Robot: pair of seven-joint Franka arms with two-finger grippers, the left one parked.
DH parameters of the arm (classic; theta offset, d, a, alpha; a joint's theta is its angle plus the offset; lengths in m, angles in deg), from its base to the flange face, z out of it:
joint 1: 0 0.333 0 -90
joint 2: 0 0 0 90
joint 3: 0 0.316 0.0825 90
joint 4: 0 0 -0.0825 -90
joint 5: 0 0.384 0 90
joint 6: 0 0 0.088 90
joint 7: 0 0.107 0 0
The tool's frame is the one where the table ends.
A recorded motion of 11 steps. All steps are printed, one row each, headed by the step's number.
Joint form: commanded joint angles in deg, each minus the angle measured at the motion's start. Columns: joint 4, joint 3, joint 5, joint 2, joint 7, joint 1, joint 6.
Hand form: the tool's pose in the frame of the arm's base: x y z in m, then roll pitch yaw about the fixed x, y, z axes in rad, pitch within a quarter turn. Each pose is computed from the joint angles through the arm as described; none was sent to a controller.
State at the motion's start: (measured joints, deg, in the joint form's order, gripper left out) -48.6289 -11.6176 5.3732 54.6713 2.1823 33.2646 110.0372
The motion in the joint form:
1: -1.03 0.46 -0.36 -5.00 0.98 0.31 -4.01
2: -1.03 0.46 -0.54 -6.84 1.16 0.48 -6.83
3: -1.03 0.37 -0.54 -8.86 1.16 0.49 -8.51
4: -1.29 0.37 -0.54 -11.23 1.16 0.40 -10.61
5: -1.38 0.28 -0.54 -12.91 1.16 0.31 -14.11
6: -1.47 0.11 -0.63 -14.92 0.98 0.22 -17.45
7: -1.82 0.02 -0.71 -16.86 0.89 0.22 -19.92
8: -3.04 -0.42 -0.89 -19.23 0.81 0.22 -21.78
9: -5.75 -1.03 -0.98 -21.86 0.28 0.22 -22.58
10: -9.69 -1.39 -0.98 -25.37 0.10 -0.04 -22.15
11: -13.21 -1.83 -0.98 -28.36 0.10 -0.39 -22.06
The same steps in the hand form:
1: 0.6968 0.3639 0.4037 3.0867 -0.1307 0.3980
2: 0.6895 0.3620 0.4238 3.0876 -0.1135 0.3952
3: 0.6843 0.3580 0.4481 3.0918 -0.1190 0.3921
4: 0.6773 0.3520 0.4739 3.0978 -0.1186 0.3872
5: 0.6693 0.3450 0.4893 3.0993 -0.0850 0.3811
6: 0.6604 0.3366 0.5092 3.0996 -0.0600 0.3776
7: 0.6517 0.3300 0.5272 3.1016 -0.0443 0.3751
8: 0.6438 0.3192 0.5444 3.1001 -0.0323 0.3663
9: 0.6374 0.3059 0.5541 3.0999 -0.0172 0.3603
10: 0.6303 0.2895 0.5656 3.1084 -0.0167 0.3458
11: 0.6242 0.2725 0.5729 3.1153 -0.0088 0.3263

